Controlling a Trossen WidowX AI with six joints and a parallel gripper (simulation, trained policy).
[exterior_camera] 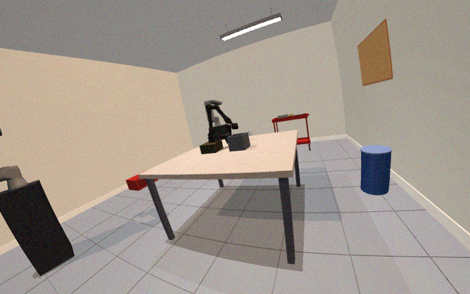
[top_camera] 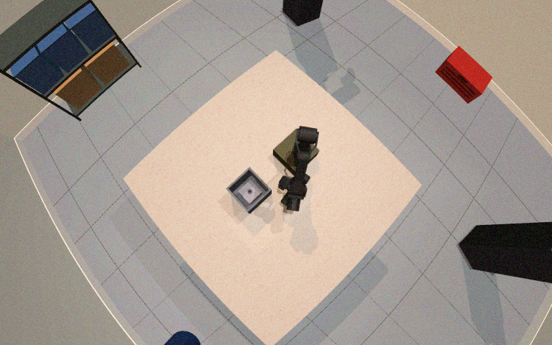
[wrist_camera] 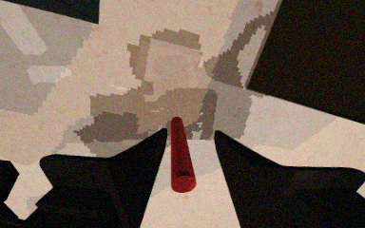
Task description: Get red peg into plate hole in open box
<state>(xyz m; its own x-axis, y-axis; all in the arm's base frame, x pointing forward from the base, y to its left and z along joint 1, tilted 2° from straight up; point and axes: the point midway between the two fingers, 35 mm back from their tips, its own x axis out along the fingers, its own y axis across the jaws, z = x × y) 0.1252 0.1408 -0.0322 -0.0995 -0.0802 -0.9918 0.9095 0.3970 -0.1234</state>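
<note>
Now: gripper tip 10 mm short of the red peg, 10 mm to the right of it and 10 mm below it. From my gripper tip the other things lie so: plate 210 mm ahead, 120 mm to the right, 20 mm above.
</note>
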